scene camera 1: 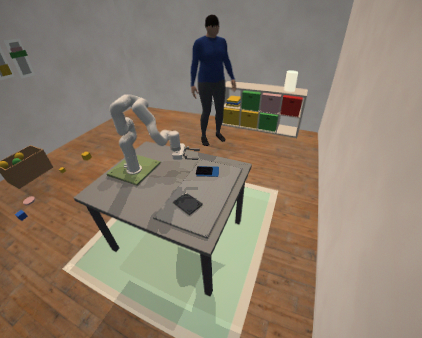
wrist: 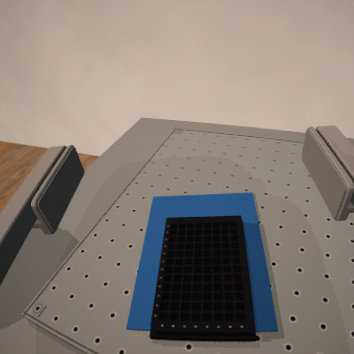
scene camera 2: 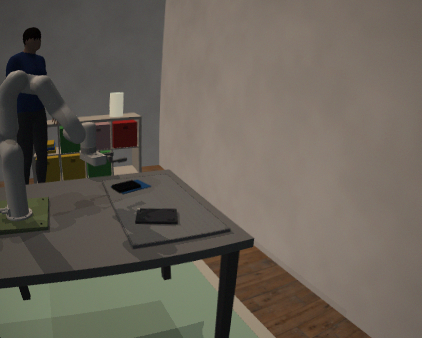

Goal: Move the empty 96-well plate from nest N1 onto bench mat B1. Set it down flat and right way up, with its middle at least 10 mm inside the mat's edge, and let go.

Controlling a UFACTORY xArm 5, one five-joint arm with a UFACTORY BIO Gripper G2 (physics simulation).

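Frame: origin at the arm's base, x ahead, y left, z up, level; centimetres.
Seen in the pictures: hand, its tool point: (scene camera 1: 196,154) (wrist: 186,177) (scene camera 2: 115,157); arm's base, origin of its link: (scene camera 1: 134,169) (scene camera 2: 19,214).
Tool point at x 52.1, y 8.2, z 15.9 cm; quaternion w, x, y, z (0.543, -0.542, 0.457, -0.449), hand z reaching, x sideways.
Note:
Pixels of each thing's top centre, then the offset from my tool point to it. Level surfaces: height alone.
- black 96-well plate, centre of its top: (wrist: 202,264) (scene camera 2: 126,184) (scene camera 1: 204,169) dx +5.4, dy +1.2, dz -14.9 cm
- blue bench mat, height of its surface: dz -16.4 cm
- dark nest, centre of its top: (scene camera 2: 156,214) (scene camera 1: 187,202) dx +2.9, dy -35.2, dz -15.1 cm
- thin grey perforated board, height of its surface: dz -16.6 cm
- table, height of its surface: dz -17.9 cm
The black 96-well plate (scene camera 1: 204,170) (scene camera 2: 126,186) (wrist: 205,275) lies flat, wells up, on the blue bench mat (scene camera 1: 215,171) (scene camera 2: 143,185) (wrist: 202,205). In the wrist view blue shows beyond its far end and both long sides, while its near end reaches past the mat's near edge. My gripper (scene camera 1: 198,153) (scene camera 2: 119,157) (wrist: 193,181) is open and empty, above and back from the plate, with its fingers wide apart. The dark nest (scene camera 1: 188,203) (scene camera 2: 156,216), with no plate seen on it, lies nearer the front of the board.
Mat and nest are on a thin grey perforated board (scene camera 1: 220,200) (scene camera 2: 195,220) (wrist: 310,260) on the table (scene camera 1: 107,192) (scene camera 2: 75,245). The arm's green base plate (scene camera 1: 117,170) (scene camera 2: 40,215) stands left of the board. A person (scene camera 1: 212,65) (scene camera 2: 30,65) stands behind the table.

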